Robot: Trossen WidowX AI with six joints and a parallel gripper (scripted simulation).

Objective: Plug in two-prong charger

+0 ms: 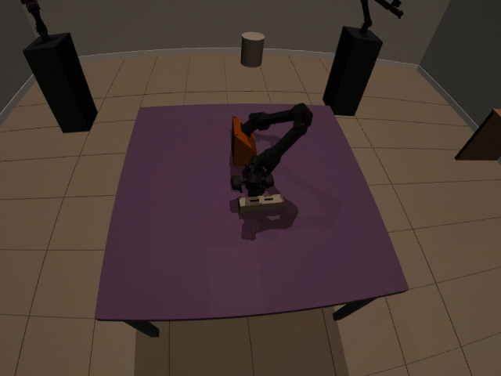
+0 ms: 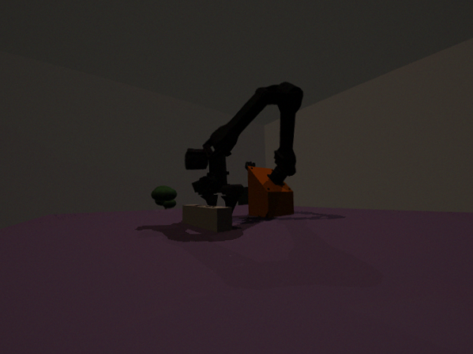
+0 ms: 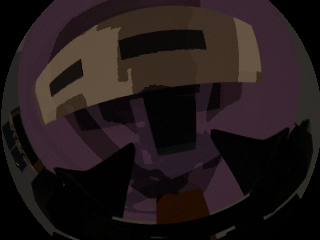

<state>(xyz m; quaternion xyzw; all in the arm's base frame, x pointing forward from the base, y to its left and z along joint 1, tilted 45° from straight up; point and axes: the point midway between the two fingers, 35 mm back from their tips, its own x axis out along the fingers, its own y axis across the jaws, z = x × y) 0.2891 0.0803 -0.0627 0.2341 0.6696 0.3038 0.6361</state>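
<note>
Right now the dark two-prong charger is 5 cm ahead of my gripper tip and 1 cm above it.
</note>
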